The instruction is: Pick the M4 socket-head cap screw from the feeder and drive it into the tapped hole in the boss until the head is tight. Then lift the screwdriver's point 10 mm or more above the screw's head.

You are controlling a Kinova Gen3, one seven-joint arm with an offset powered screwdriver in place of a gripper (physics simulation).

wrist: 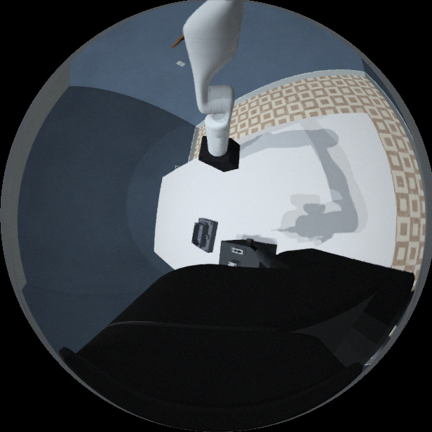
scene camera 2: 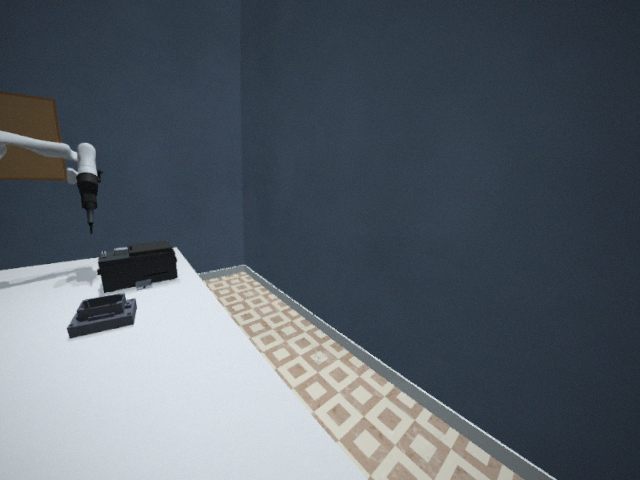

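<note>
The powered screwdriver, my gripper (scene camera 2: 91,231) (wrist: 249,242), is black with a thin bit. In the scene view it points down and hangs above the table, up and left of the black feeder box. Whether a screw sits on its tip is too small to tell. The black feeder (scene camera 2: 136,271) (wrist: 225,258) stands near the table's far end; the driver partly covers it in the wrist view. A dark grey fixture (scene camera 2: 101,324) (wrist: 213,236) with a raised rectangular rim lies beside the feeder, nearer the scene camera. The M4 screw, the boss and its tapped hole cannot be made out.
The white table (scene camera 2: 155,392) (wrist: 180,210) carries both boxes. A small grey piece (scene camera 2: 143,283) is at the feeder's near foot. The arm's black base block (wrist: 231,162) shows in the wrist view. Dark blue walls and a tiled floor (scene camera 2: 330,382) lie beyond the table edge.
</note>
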